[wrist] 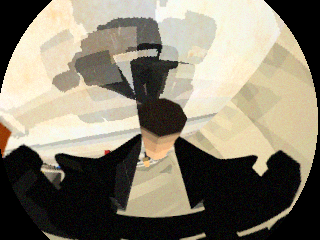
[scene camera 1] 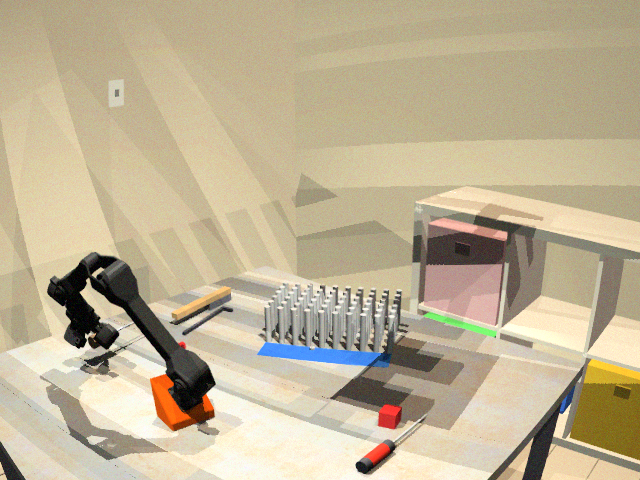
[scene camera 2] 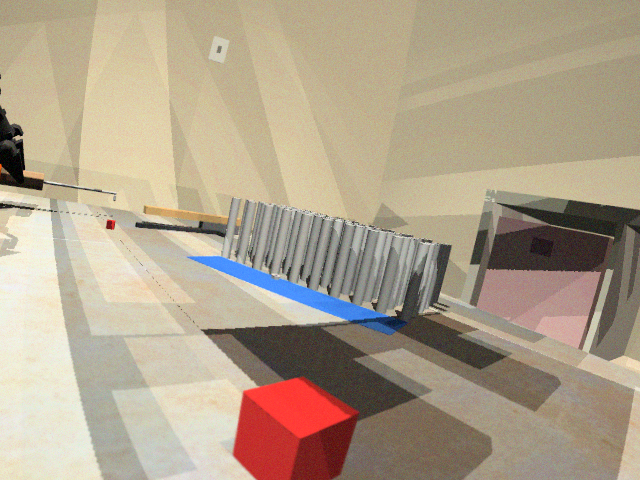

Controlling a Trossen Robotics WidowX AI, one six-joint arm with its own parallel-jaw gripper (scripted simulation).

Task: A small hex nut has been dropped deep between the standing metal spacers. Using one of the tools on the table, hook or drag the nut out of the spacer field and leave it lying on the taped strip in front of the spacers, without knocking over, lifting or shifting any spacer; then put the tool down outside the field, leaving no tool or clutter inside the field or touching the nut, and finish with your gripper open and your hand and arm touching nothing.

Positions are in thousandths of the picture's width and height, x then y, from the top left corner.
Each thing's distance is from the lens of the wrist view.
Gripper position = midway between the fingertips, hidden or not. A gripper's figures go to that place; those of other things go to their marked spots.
my gripper (wrist: 495, 573): 10 cm
hook tool (wrist: 505, 506): 6 cm
